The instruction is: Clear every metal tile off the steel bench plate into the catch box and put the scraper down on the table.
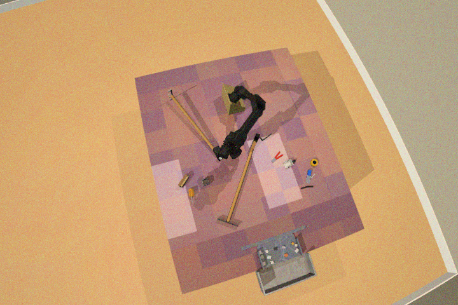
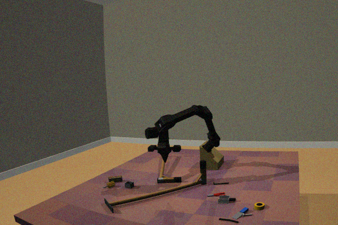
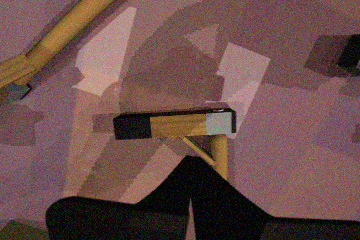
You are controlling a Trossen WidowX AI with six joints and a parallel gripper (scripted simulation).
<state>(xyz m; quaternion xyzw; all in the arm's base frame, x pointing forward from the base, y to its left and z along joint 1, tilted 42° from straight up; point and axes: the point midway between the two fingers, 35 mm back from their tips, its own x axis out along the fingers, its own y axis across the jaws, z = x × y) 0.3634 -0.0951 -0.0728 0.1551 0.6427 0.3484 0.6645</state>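
Right now the long scraper is 18 cm ahead of my gripper tip, 7 cm below it and 6 cm to the left of it. From my gripper tip the other things lie so: grey box: 17 cm to the right, 14 cm ahead, 13 cm below; then orange screwdriver: 28 cm to the right, 20 cm ahead, 12 cm below; then wooden block: 31 cm to the right, 12 cm below, 11 cm ahead.
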